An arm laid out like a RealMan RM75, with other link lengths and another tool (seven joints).
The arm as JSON. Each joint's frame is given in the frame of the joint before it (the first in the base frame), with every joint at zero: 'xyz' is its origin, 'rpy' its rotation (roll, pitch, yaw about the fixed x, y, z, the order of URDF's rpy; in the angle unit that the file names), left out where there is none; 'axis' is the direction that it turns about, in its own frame. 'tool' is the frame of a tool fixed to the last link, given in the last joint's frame.
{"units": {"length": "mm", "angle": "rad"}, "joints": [
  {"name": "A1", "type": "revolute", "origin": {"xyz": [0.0, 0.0, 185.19], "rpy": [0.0, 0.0, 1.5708]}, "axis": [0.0, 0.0, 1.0]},
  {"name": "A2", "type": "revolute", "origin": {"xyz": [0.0, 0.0, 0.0], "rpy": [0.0, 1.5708, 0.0]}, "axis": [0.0, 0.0, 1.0]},
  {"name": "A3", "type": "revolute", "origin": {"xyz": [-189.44, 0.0, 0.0], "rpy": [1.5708, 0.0, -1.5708]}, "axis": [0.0, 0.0, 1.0]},
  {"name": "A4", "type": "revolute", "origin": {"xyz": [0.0, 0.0, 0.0], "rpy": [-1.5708, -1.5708, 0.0]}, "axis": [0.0, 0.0, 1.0]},
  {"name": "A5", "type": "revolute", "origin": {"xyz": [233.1, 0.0, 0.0], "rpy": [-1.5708, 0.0, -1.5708]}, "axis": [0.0, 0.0, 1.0]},
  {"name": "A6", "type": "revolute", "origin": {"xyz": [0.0, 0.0, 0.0], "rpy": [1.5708, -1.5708, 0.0]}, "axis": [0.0, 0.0, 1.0]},
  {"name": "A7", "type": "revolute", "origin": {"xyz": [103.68, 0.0, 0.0], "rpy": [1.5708, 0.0, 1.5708]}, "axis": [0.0, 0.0, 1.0]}
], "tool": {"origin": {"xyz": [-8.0, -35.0, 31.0], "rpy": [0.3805, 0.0, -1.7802]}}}
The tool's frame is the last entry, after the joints.
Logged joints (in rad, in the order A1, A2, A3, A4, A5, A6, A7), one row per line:
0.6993, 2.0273, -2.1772, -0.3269, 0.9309, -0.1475, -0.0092
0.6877, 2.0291, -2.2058, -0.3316, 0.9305, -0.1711, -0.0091
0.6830, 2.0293, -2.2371, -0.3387, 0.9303, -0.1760, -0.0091
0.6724, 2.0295, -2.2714, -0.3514, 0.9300, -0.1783, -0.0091
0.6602, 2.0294, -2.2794, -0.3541, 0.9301, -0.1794, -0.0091
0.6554, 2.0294, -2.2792, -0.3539, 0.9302, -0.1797, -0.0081
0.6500, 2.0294, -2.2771, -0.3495, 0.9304, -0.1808, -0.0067
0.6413, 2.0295, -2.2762, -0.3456, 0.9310, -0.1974, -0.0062
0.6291, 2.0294, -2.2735, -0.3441, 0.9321, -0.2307, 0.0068
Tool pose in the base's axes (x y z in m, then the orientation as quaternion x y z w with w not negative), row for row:
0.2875, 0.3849, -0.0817, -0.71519, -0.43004, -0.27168, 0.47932
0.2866, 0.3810, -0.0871, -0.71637, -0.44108, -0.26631, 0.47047
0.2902, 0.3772, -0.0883, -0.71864, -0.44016, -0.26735, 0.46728
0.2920, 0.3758, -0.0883, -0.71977, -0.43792, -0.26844, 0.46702
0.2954, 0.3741, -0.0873, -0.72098, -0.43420, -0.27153, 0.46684
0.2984, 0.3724, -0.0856, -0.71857, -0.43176, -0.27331, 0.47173
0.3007, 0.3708, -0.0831, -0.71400, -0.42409, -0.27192, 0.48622
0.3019, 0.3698, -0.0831, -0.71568, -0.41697, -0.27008, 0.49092
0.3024, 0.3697, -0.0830, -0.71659, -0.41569, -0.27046, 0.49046
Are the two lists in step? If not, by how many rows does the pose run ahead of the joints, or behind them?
The pose runs 2 rows ahead of the joints: the pose in row i belongs to the joints in row i + 2.
